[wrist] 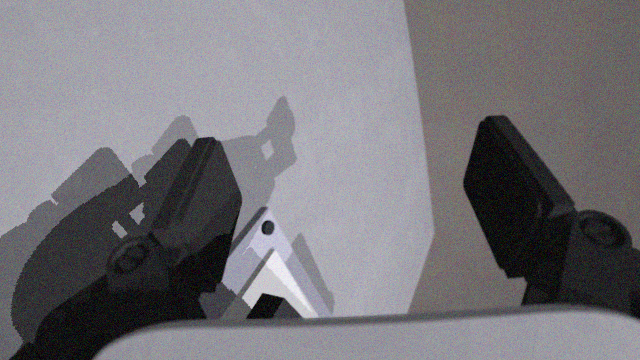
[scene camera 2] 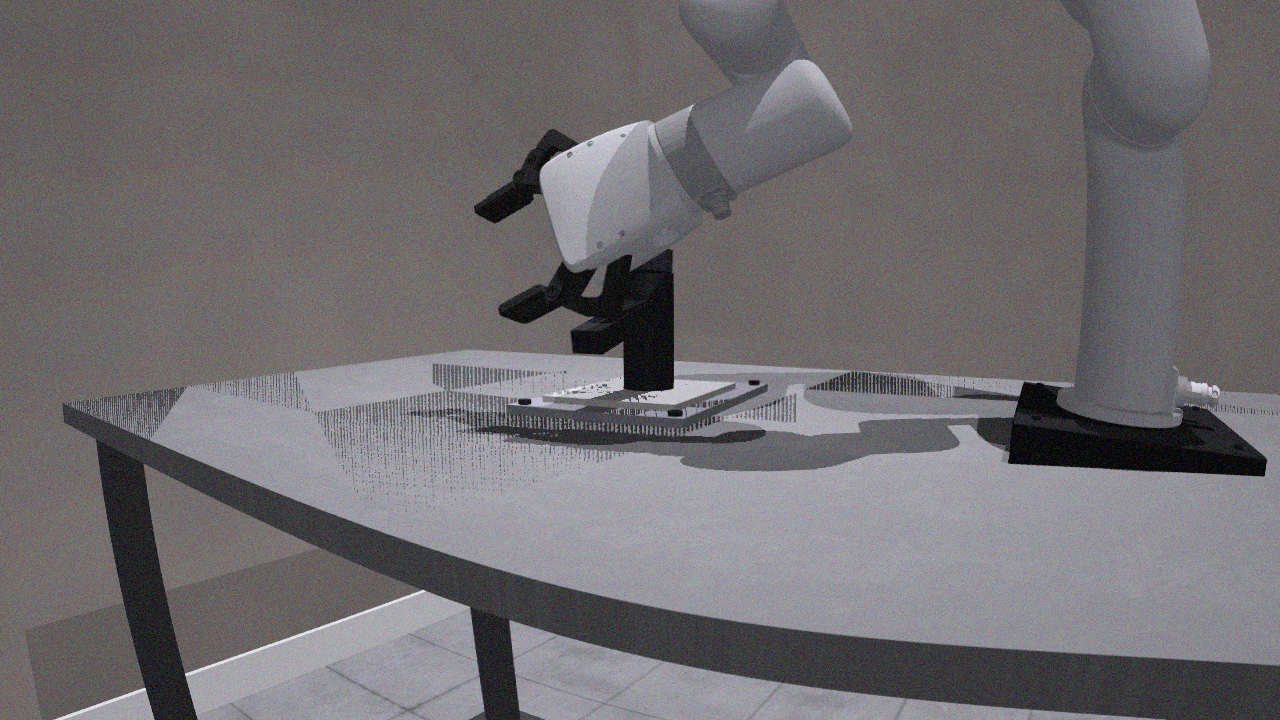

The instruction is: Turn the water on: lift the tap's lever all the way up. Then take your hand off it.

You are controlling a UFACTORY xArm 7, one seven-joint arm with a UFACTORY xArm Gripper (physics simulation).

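Places are measured from the arm's base along level axes (x back, y right, z up), in millimetres.
Where they show: gripper, fingertip midpoint: [wrist: 349,159] [scene camera 2: 494,263]; arm's base, link origin: [scene camera 2: 1118,411].
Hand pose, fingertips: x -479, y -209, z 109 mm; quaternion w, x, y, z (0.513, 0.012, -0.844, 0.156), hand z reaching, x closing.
Note:
Things, the pixels of their top centre, and the offset from my fingertips. "spot": a spot on its surface instead. Level surfaces: height alone.
- black upright column, surface spot: [scene camera 2: 649,344] spot: dz -76, dx +11, dy +192 mm
- pale square base plate, top centre: [scene camera 2: 648,389] dz -121, dx -4, dy +212 mm
- tap, surface spot: [wrist: 266,305] spot: dz -67, dx +12, dy +89 mm
- grey table, surface height: dz -133 mm
The tap is a black upright column [scene camera 2: 649,344] on a pale square base plate [scene camera 2: 608,417] [wrist: 277,239]. Its short spout [scene camera 2: 597,337] points left in the scene view. A black piece of the tap [wrist: 266,305] shows at the bottom edge of the wrist view. The lever cannot be made out; the gripper's body and dark linkage cover the area by the column's top, so its angle is hidden. My gripper [scene camera 2: 510,255] [wrist: 349,159] is open and empty. Its fingers reach left beyond the column, above the spout. Whether the gripper touches the tap cannot be told.
The tap's plate stands on a grey table [scene camera 2: 895,555] [wrist: 340,75]. The robot's black base [scene camera 2: 1109,452] stands at the table's right. The table's edge runs down the right of the wrist view. Dark shadows of the arm and gripper lie around the plate.

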